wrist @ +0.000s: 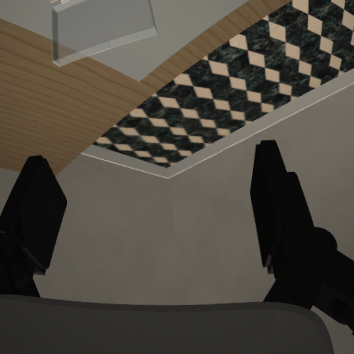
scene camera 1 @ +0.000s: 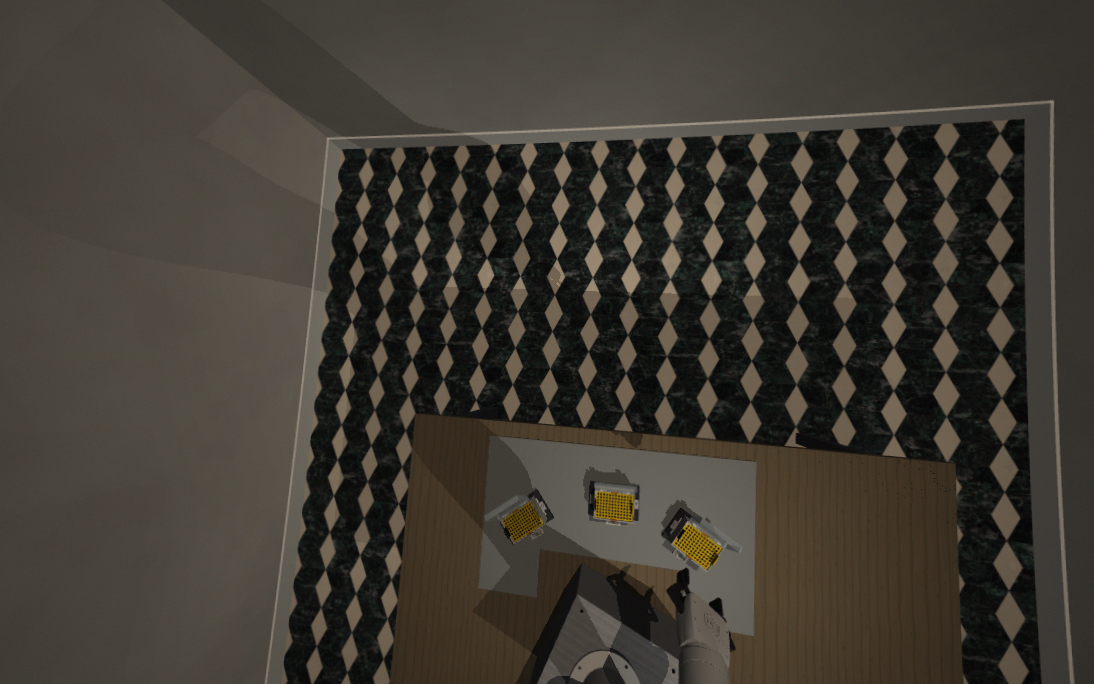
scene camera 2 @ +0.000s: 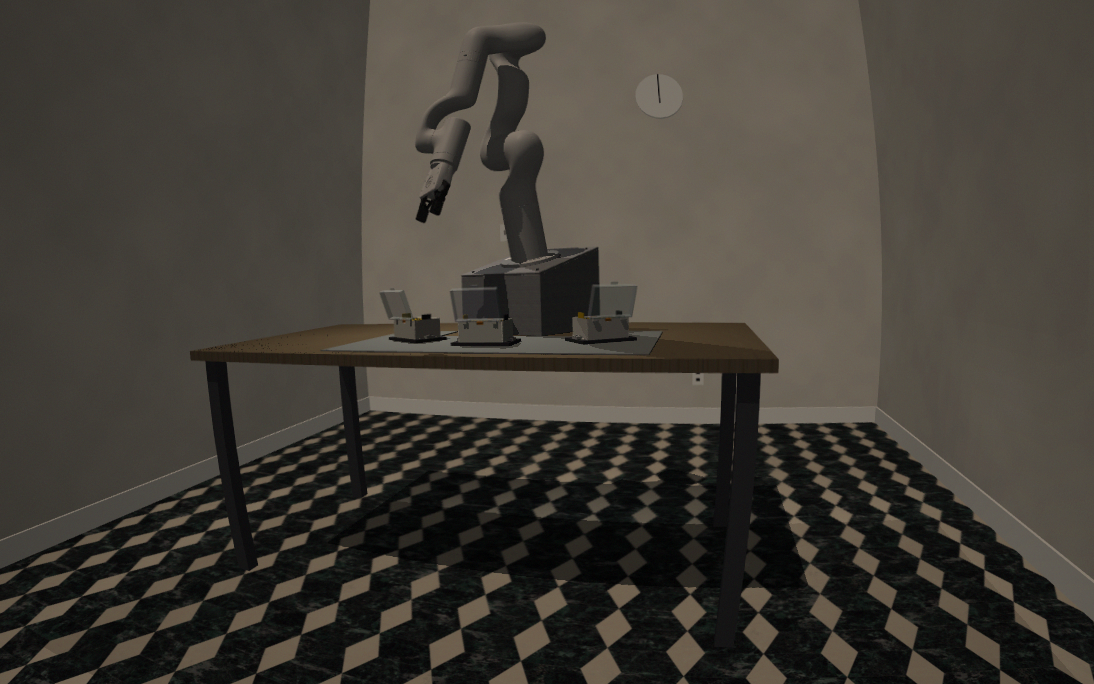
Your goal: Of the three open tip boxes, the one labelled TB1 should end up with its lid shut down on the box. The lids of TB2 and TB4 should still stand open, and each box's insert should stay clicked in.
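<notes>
Three tip boxes with yellow inserts stand on the grey mat, their clear lids open. The labels are too small to read. In scene camera 1 they are a left box point(scene camera 1: 522, 521) point(scene camera 2: 601, 327), a middle box point(scene camera 1: 613, 505) point(scene camera 2: 484, 331) and a right box point(scene camera 1: 697, 543) point(scene camera 2: 416, 327); scene camera 2 shows them in reverse order. Whether the inserts are clicked in cannot be told. A clear open lid point(wrist: 105, 31) shows at the wrist view's top left. My gripper point(scene camera 1: 700, 591) point(scene camera 2: 429, 212) point(wrist: 149, 172) is open and empty, high above the table, on the right box's side.
The grey mat point(scene camera 1: 564, 459) point(scene camera 2: 540, 345) point(wrist: 192, 22) lies on the wooden table point(scene camera 1: 847, 564) point(scene camera 2: 282, 342) point(wrist: 45, 95). The arm's block-shaped base point(scene camera 1: 597, 608) point(scene camera 2: 556, 298) stands on the table behind the boxes in scene camera 2. The lids stick up above the boxes.
</notes>
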